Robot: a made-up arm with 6 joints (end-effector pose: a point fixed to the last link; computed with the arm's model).
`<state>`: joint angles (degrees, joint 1 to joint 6).
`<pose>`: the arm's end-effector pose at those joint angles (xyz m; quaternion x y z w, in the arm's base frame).
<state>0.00 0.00 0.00 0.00 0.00 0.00</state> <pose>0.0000 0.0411 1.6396 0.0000 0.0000 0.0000 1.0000</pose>
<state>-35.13 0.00 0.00 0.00 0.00 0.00</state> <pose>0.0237 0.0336 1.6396 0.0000 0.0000 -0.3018 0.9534</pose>
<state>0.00 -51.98 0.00 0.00 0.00 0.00</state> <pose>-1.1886 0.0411 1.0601 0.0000 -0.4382 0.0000 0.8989</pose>
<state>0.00 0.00 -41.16 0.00 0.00 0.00</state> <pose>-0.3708 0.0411 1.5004 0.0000 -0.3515 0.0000 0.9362</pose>
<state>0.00 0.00 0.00 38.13 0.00 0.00</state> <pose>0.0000 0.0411 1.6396 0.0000 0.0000 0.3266 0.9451</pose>
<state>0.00 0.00 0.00 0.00 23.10 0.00</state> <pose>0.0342 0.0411 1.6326 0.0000 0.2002 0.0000 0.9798</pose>
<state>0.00 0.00 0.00 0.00 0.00 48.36</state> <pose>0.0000 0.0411 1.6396 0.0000 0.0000 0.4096 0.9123</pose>
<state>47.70 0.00 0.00 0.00 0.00 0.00</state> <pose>-0.0304 0.0277 1.6396 0.0000 0.0000 0.4043 0.9146</pose>
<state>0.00 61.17 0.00 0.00 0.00 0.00</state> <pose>1.3218 0.0411 0.8584 0.0000 0.5088 0.0000 0.8609</pose>
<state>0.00 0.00 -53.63 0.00 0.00 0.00</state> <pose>-0.4537 0.0411 1.4103 0.0000 -0.4511 0.0000 0.8925</pose>
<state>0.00 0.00 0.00 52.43 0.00 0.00</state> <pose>0.0000 0.0411 1.6396 0.0000 0.0000 0.4417 0.8971</pose>
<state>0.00 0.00 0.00 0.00 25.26 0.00</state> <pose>0.0372 0.0411 1.6313 0.0000 0.2187 0.0000 0.9758</pose>
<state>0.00 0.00 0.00 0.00 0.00 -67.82</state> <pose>0.0000 0.0411 1.6396 0.0000 0.0000 -0.5579 0.8299</pose>
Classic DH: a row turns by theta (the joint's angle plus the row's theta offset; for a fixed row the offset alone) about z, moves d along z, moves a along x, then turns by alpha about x. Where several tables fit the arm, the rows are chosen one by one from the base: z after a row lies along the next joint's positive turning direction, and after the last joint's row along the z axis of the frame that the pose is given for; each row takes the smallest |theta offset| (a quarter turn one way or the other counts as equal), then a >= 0, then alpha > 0; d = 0 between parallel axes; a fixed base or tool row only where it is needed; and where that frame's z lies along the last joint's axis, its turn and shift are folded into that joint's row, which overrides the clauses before.
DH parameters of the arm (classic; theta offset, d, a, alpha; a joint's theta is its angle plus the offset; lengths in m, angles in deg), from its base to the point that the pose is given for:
joint 1: 0 0.1308 0 -90
joint 2: -90 0 0.9454 0
joint 3: 90 0.0411 0 90
joint 4: 0 0.4762 0 -90
joint 5: 0 0 0 90
joint 6: 0 0.0872 0 0

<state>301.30 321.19 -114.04 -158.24 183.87 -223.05</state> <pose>-0.3656 0.6847 0.5237 -0.0230 0.2032 -0.8609 0.4658</pose>
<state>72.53 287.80 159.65 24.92 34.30 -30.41</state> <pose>-0.1642 -0.3157 0.3997 -0.6071 0.6069 0.3509 0.3742</pose>
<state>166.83 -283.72 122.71 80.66 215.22 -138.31</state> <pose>-0.7715 0.1893 -0.0306 -0.2411 -0.2662 -0.4538 0.8155</pose>
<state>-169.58 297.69 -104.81 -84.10 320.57 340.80</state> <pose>0.9544 0.0777 0.0390 0.5450 0.7660 -0.1926 0.2813</pose>
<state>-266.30 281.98 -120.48 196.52 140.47 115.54</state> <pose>0.0228 -0.7447 -0.0439 -0.1641 0.1026 0.1240 0.9732</pose>
